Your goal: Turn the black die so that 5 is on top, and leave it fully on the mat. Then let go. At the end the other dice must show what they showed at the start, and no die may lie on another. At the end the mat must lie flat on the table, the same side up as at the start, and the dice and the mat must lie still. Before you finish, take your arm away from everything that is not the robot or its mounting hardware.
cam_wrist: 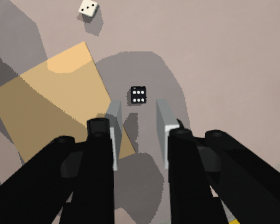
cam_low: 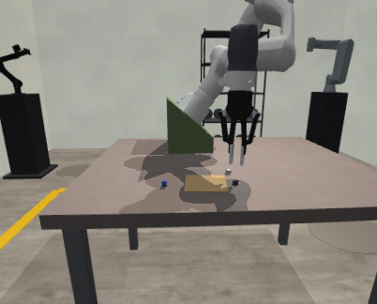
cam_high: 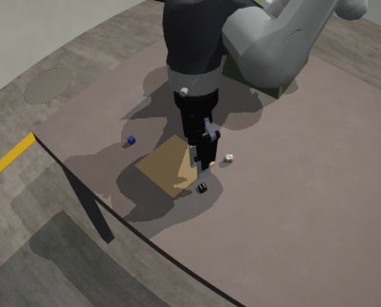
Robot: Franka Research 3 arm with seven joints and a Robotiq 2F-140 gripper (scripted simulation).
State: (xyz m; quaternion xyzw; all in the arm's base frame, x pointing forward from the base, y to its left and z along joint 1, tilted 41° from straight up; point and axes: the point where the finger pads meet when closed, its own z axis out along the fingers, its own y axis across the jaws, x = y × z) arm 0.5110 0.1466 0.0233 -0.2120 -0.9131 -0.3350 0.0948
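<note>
Right now the black die is 10 cm below my hand. Round my hand: blue die (1 cm behind, 24 cm to the right, 10 cm below); tan mat (2 cm behind, 10 cm to the right, 11 cm below); white die (11 cm behind, 10 cm below).
</note>
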